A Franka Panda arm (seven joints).
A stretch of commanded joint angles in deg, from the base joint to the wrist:
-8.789, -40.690, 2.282, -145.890, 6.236, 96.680, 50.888
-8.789, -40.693, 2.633, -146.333, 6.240, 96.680, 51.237
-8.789, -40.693, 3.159, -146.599, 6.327, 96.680, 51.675
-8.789, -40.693, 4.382, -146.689, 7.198, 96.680, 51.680
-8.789, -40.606, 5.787, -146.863, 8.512, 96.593, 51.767
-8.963, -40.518, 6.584, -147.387, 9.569, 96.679, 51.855
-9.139, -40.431, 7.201, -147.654, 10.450, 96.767, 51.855
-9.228, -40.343, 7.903, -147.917, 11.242, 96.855, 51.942
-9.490, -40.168, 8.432, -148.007, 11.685, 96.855, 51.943
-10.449, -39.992, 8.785, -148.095, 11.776, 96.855, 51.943
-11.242, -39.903, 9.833, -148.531, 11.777, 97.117, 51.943
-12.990, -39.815, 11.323, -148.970, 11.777, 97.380, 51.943
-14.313, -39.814, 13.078, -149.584, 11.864, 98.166, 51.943
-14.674, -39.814, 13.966, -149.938, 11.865, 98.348, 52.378
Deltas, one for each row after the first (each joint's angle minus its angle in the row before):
0.000, -0.003, 0.351, -0.443, 0.004, 0.000, 0.349
0.000, 0.000, 0.526, -0.266, 0.087, 0.000, 0.438
0.000, 0.000, 1.223, -0.090, 0.871, 0.000, 0.005
0.000, 0.087, 1.405, -0.174, 1.314, -0.087, 0.087
-0.174, 0.088, 0.797, -0.524, 1.057, 0.086, 0.088
-0.176, 0.087, 0.617, -0.267, 0.881, 0.088, 0.000
-0.089, 0.088, 0.702, -0.263, 0.792, 0.088, 0.087
-0.262, 0.175, 0.529, -0.090, 0.443, 0.000, 0.001
-0.959, 0.176, 0.353, -0.088, 0.091, 0.000, 0.000
-0.793, 0.089, 1.048, -0.436, 0.001, 0.262, 0.000
-1.748, 0.088, 1.490, -0.439, 0.000, 0.263, 0.000
-1.323, 0.001, 1.755, -0.614, 0.087, 0.786, 0.000
-0.361, 0.000, 0.888, -0.354, 0.001, 0.182, 0.435

